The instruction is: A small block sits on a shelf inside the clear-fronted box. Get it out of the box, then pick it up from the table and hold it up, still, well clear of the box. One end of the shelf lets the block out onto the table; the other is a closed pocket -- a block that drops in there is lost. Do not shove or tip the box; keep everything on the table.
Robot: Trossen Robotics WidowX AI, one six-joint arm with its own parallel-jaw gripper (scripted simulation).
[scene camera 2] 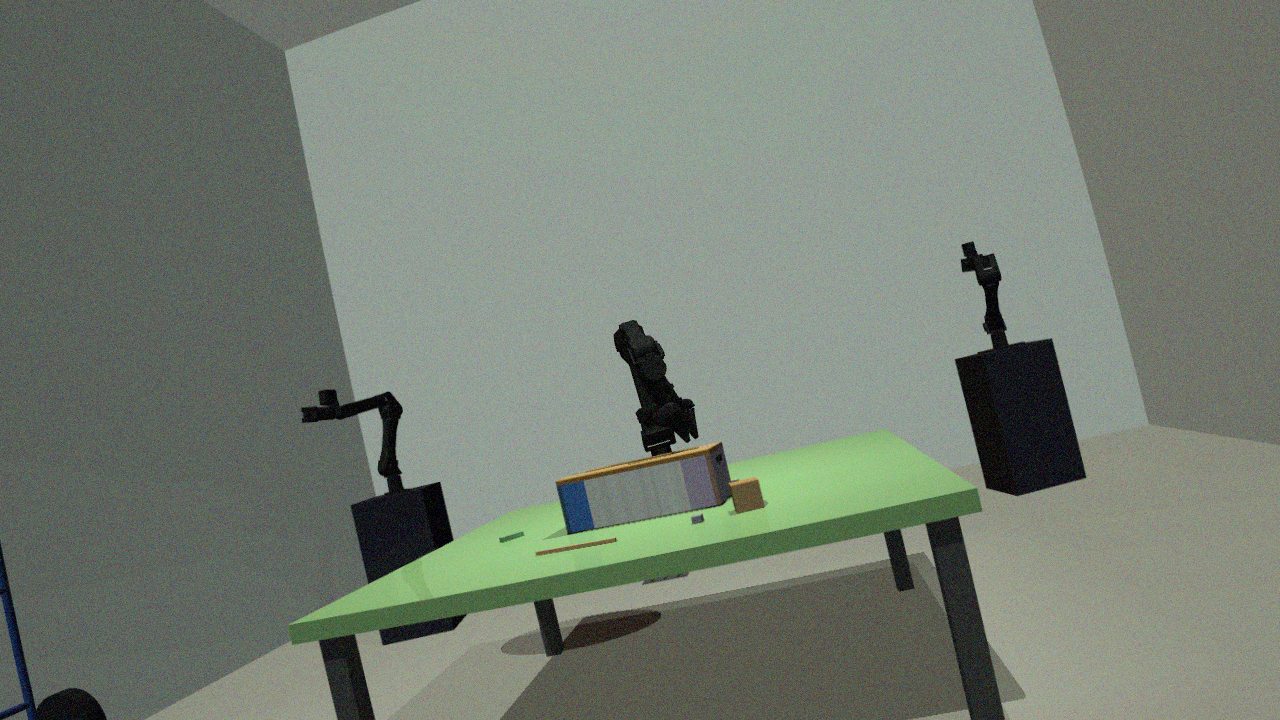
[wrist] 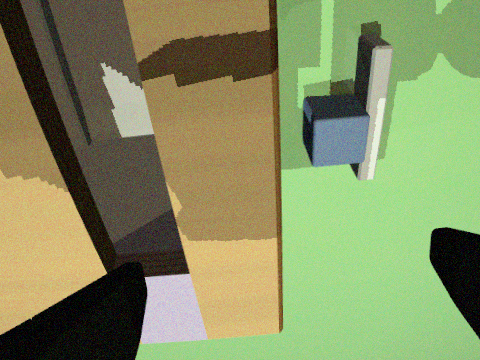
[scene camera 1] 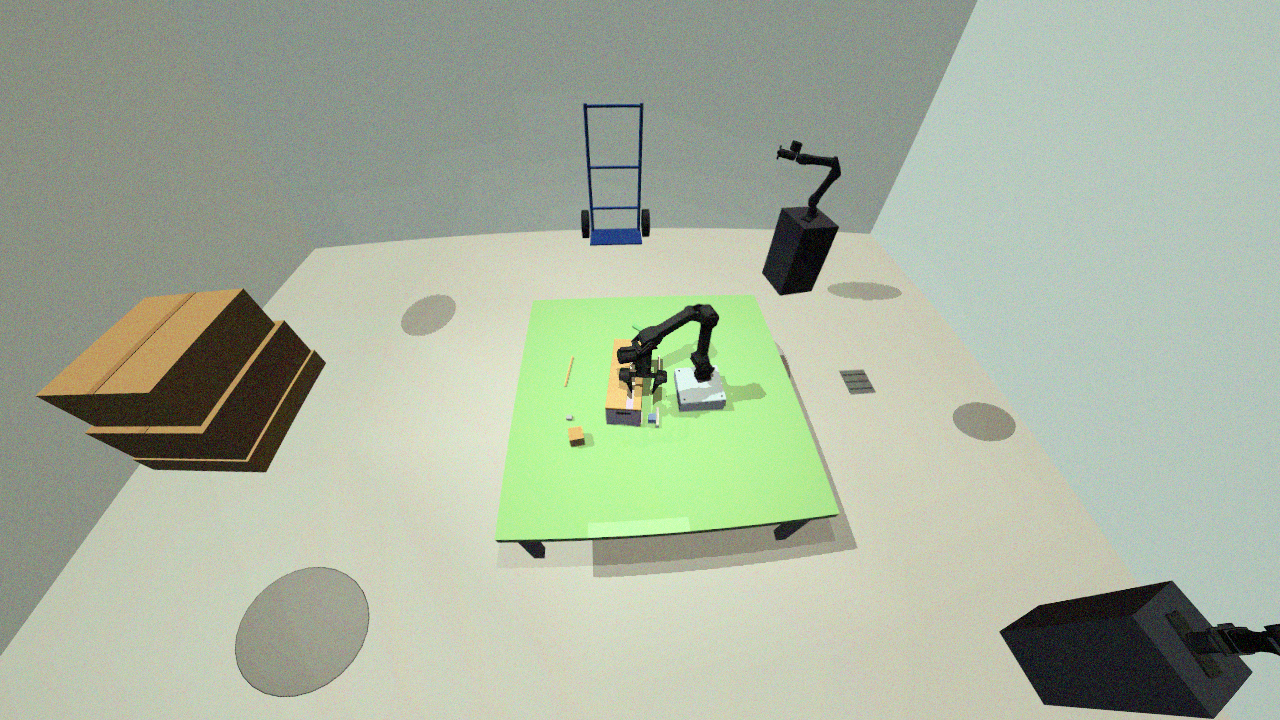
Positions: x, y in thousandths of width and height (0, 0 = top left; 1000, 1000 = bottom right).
tan-topped box: scene camera 2 546, 663; wrist 324, 388; scene camera 1 486, 566
